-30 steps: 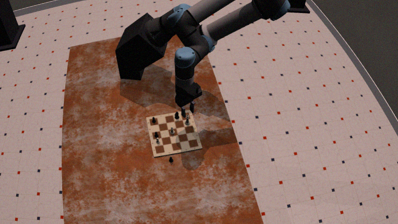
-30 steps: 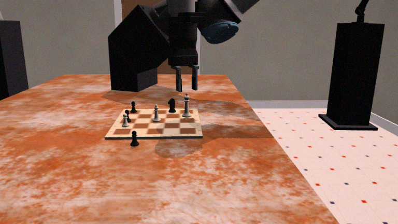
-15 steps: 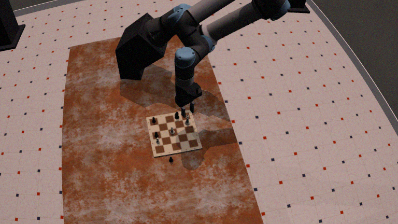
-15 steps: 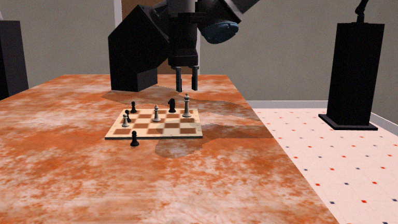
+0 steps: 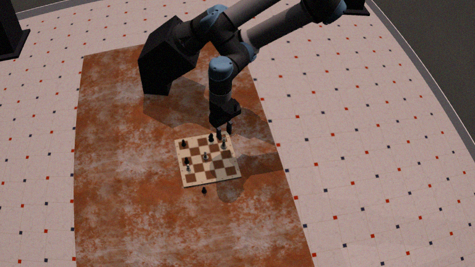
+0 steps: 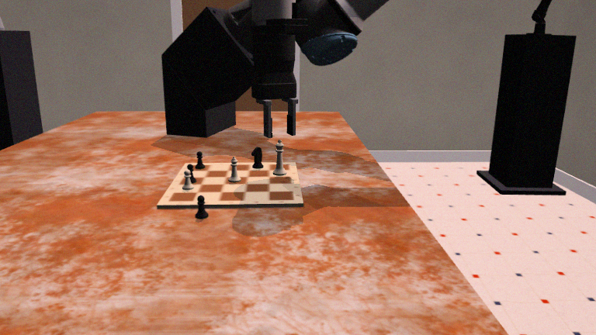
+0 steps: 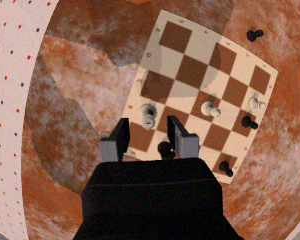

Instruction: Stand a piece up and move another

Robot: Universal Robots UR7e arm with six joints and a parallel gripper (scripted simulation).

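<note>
My hand is 6 cm above the white queen. Round my hand: black knight (4 cm behind, 5 cm to the right, 7 cm below); chessboard (5 cm ahead, 7 cm to the right, 9 cm below); white bishop (4 cm ahead, 8 cm to the right, 7 cm below).
</note>
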